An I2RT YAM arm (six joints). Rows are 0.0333 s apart.
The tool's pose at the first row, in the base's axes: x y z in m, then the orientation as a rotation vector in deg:
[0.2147, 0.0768, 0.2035, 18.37, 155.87, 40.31]
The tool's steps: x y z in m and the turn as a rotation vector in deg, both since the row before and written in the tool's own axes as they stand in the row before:
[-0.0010, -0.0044, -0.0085, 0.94, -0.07, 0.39]
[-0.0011, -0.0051, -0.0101, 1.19, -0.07, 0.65]
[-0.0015, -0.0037, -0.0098, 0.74, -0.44, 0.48]
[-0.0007, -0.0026, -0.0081, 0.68, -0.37, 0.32]
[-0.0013, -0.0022, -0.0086, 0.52, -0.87, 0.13]
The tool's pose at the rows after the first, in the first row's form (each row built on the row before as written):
[0.2120, 0.0691, 0.2086, 19.15, 156.22, 39.13]
[0.2087, 0.0602, 0.2148, 20.35, 156.67, 37.68]
[0.2061, 0.0526, 0.2217, 21.29, 156.56, 36.66]
[0.2034, 0.0470, 0.2276, 21.98, 156.49, 35.70]
[0.2011, 0.0415, 0.2343, 22.46, 155.87, 34.73]

